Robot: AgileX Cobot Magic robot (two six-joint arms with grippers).
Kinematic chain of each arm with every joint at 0, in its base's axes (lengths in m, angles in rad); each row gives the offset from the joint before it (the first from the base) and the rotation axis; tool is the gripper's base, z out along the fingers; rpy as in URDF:
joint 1: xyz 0 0 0.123 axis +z
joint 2: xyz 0 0 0 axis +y
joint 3: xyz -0.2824 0 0.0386 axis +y
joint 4: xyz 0.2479 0 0.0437 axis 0.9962 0 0.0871
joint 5: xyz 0 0 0 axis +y
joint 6: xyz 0.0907 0 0.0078 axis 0.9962 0 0.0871
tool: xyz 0 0 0 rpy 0 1.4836 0
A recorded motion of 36 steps. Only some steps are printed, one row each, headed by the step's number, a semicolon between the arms.
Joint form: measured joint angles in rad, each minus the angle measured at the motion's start. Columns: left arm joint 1, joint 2, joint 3, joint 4, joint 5, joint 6; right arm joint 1, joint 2, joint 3, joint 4, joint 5, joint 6.
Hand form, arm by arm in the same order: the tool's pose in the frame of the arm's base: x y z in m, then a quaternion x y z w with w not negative. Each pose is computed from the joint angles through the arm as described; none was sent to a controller.
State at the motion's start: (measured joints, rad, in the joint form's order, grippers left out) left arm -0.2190 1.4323 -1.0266 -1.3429 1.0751 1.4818; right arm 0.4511 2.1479 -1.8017 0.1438 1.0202 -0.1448
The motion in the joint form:
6: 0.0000 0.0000 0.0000 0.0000 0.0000 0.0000; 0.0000 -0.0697 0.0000 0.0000 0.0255 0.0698
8: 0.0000 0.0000 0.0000 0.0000 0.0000 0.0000; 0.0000 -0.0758 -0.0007 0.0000 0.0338 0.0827
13: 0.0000 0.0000 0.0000 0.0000 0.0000 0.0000; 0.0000 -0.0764 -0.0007 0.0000 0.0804 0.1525
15: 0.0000 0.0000 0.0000 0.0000 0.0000 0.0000; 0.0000 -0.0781 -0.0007 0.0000 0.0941 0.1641
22: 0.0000 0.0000 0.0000 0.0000 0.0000 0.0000; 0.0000 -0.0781 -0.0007 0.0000 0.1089 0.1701
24: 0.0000 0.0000 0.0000 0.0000 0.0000 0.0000; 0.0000 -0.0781 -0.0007 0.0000 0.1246 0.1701
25: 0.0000 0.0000 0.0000 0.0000 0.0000 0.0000; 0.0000 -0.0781 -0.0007 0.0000 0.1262 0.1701
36: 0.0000 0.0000 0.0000 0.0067 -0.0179 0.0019; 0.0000 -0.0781 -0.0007 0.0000 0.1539 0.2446
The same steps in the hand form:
6: 0.2560 -0.1369 0.3196 0.42360 0.69958 -0.42024 0.39313; 0.4013 0.2070 0.2402 -0.23145 0.95610 0.09728 0.15116
8: 0.2560 -0.1369 0.3196 0.42360 0.69958 -0.42024 0.39313; 0.4001 0.2064 0.2429 -0.22581 0.95756 0.09829 0.14977
13: 0.2560 -0.1369 0.3196 0.42360 0.69958 -0.42024 0.39313; 0.3963 0.2049 0.2419 -0.19460 0.96797 0.09885 0.12405
15: 0.2560 -0.1369 0.3196 0.42360 0.69958 -0.42024 0.39313; 0.3950 0.2043 0.2424 -0.18968 0.96980 0.09836 0.11767
22: 0.2560 -0.1369 0.3196 0.42360 0.69958 -0.42024 0.39313; 0.3938 0.2039 0.2420 -0.18747 0.97122 0.09715 0.11023
24: 0.2560 -0.1369 0.3196 0.42360 0.69958 -0.42024 0.39313; 0.3925 0.2033 0.2417 -0.18820 0.97207 0.09548 0.10264
25: 0.2560 -0.1369 0.3196 0.42360 0.69958 -0.42024 0.39313; 0.3923 0.2033 0.2416 -0.18828 0.97216 0.09531 0.10187
36: 0.2574 -0.1364 0.3189 0.42267 0.70315 -0.41189 0.39658; 0.3901 0.2023 0.2411 -0.15316 0.97989 0.09558 0.08496

